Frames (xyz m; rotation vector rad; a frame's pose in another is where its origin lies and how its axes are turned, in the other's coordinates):
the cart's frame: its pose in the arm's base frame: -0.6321 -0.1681 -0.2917 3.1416 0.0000 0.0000
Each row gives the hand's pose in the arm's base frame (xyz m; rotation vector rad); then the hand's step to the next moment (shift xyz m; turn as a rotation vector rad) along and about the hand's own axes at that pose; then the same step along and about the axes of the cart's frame.
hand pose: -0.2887 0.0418 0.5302 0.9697 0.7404 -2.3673
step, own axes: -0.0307 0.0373 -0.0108 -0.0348 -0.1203 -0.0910
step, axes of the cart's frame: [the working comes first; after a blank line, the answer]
step, axes of the arm's base frame: 0.0472 -0.0141 0.0050 -0.0061 0.1545 0.0067

0.0472 0.0141 -0.0050 -0.0061 -0.1545 -0.0067
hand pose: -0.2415 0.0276 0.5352 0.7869 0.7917 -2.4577
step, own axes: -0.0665 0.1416 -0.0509 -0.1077 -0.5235 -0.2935
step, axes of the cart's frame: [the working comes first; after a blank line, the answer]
step, axes of the arm's base frame: 0.1469 -0.0575 -0.0467 -0.0978 0.5977 0.0708

0.1469 0.0575 0.0467 -0.0978 -0.5977 -0.0708
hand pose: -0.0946 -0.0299 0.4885 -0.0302 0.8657 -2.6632
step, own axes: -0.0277 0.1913 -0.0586 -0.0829 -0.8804 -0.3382
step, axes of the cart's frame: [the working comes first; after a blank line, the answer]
step, axes of the arm's base frame: 0.0785 -0.1025 -0.1553 -0.2379 0.8851 0.2374

0.0785 0.1025 0.1553 -0.2379 -0.8851 -0.2374
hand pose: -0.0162 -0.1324 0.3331 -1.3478 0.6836 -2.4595
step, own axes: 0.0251 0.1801 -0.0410 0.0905 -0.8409 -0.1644
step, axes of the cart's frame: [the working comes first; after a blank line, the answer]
step, axes of the arm's base frame: -0.0486 -0.1538 -0.0934 -0.1850 0.7277 0.4225

-0.0486 0.1538 0.0934 -0.1850 -0.7277 -0.4225
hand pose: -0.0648 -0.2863 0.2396 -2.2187 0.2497 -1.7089
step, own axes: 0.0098 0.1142 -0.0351 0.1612 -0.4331 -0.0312
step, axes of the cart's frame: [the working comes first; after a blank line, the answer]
step, axes of the arm's base frame: -0.0243 -0.1148 -0.0244 -0.0134 0.3447 0.3091

-0.0243 0.1148 0.0244 -0.0134 -0.3447 -0.3091
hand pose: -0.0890 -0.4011 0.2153 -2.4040 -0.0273 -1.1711
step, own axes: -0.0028 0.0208 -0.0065 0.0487 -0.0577 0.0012
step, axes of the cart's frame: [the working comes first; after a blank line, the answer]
step, axes of the arm's base frame: -0.0021 -0.0207 -0.0069 0.0195 0.0432 0.0588

-0.0021 0.0207 0.0069 0.0195 -0.0432 -0.0588
